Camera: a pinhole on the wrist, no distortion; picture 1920 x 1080 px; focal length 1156.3 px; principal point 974.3 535.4 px. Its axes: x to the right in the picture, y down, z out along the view. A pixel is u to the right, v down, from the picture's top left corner.
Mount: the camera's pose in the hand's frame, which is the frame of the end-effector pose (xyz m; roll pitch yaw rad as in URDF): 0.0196 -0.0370 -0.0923 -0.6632 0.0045 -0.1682
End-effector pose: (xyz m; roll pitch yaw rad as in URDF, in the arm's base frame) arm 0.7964 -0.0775 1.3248 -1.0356 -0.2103 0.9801
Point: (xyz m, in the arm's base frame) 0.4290 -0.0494 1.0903
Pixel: 111.8 777.8
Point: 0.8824 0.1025 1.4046
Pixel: outside the picture
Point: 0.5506 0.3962 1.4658
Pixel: 1418.1 254.7
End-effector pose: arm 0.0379 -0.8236 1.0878 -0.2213 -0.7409 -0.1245
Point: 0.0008 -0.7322 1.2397
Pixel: 1111.7 177.7
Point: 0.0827 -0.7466 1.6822
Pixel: outside the picture
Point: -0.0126 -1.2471 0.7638
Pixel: behind the camera
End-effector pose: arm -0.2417 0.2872 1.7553 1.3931 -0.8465 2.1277
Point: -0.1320 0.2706 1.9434
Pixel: 1127.1 678.4
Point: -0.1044 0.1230 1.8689
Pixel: 483.7 923.3
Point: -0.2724 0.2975 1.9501
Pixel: 1724.7 1043.5
